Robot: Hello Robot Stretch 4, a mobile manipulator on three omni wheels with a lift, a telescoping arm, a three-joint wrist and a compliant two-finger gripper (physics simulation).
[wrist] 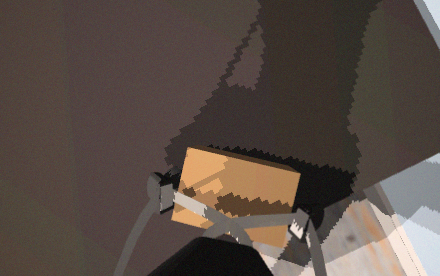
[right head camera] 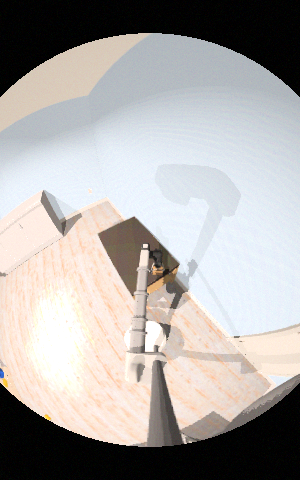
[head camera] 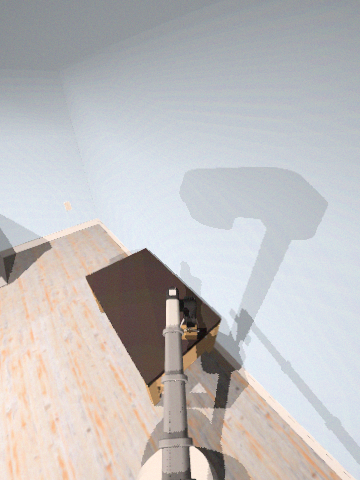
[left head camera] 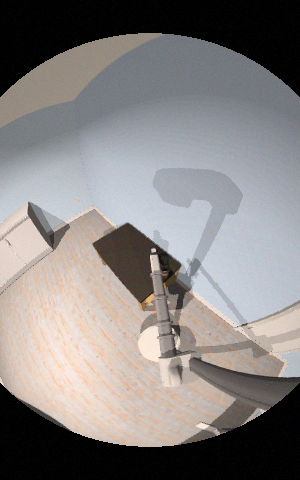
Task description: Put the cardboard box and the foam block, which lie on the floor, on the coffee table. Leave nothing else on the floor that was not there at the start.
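Seen in the pictures: gripper, fingertip midpoint: (wrist: 234,193) (right head camera: 157,272) (head camera: 188,335); robot's base at its link origin: (right head camera: 145,337) (left head camera: 158,341).
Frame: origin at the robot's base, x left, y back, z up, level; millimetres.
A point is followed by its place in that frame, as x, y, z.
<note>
The cardboard box (head camera: 190,332) {-98, -617, 472} (right head camera: 158,271) {-102, -608, 468} (wrist: 240,187) {-94, -639, 472} is a small tan block shape. My gripper (head camera: 190,325) (right head camera: 158,266) {-90, -623, 424} (wrist: 234,193) {-90, -623, 424} is shut on it, one fingertip at each short side. The box is over the dark top of the coffee table (head camera: 125,305) {314, -840, 422} (left head camera: 125,255) {248, -891, 422} (right head camera: 120,245) {317, -925, 422} (wrist: 125,100) {34, -693, 422}, near its right-hand near end. Its shadow lies close beside it, so it is low over the top or on it; I cannot tell whether it touches. I cannot make out the foam block in these views.
A pale cabinet (left head camera: 25,245) {1975, -1171, 431} (right head camera: 30,235) {2111, -1063, 413} stands at the left by the far wall. A wall runs close along the table's right side. Small blue (right head camera: 1,373) and yellow (right head camera: 47,417) things show at the lower left edge of the right head view, cut off.
</note>
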